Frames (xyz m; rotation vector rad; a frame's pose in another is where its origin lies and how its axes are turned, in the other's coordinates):
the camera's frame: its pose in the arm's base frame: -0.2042 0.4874 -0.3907 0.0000 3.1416 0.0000
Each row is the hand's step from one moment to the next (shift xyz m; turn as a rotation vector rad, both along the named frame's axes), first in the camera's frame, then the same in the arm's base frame.
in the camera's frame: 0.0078 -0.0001 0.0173 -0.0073 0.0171 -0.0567
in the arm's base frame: -0.0078 -0.0001 -0.0173 0.0073 0.0171 0.0567
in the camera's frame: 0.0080 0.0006 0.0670 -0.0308 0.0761 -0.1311
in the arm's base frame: -0.0080 0.0006 -0.0670 0.0308 0.0761 0.1311
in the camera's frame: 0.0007 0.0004 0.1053 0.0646 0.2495 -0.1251
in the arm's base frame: -0.0007 0.0004 -0.1053 -0.0646 0.2495 0.1251
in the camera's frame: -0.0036 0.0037 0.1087 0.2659 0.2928 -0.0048
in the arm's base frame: 0.0036 0.0037 -0.1087 -0.2659 0.2928 0.0048
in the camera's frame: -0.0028 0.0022 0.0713 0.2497 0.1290 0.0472
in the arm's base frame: 0.0028 0.0022 -0.0713 -0.2497 0.1290 -0.0472
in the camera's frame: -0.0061 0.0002 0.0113 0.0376 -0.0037 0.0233
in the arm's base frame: 0.0061 0.0002 -0.0113 -0.0376 -0.0037 -0.0233
